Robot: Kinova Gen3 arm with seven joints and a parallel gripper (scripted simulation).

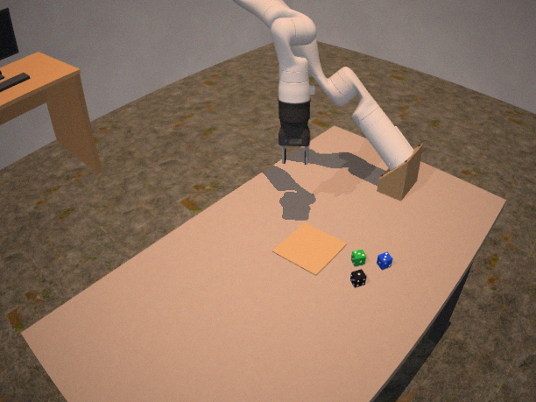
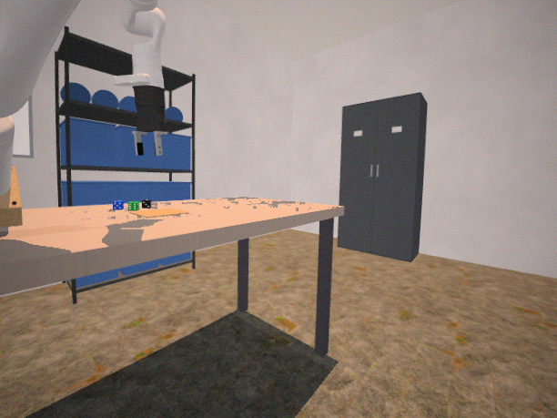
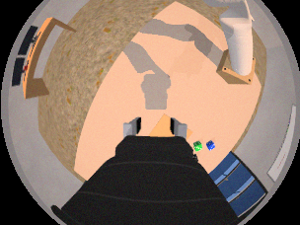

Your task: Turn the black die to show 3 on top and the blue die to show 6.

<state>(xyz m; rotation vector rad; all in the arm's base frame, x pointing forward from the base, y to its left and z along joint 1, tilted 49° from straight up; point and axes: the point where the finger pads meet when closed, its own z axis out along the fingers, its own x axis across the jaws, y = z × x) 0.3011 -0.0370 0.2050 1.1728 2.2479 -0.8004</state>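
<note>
My gripper is now 50 mm short of the green die, 240 mm to the right of it and 180 mm above it. Also, from my hand: blue die: 20 mm ahead, 300 mm to the left, 180 mm below; then black die: 110 mm ahead, 280 mm to the left, 180 mm below; then orange mat: 80 mm ahead, 110 mm to the left, 200 mm below.
</note>
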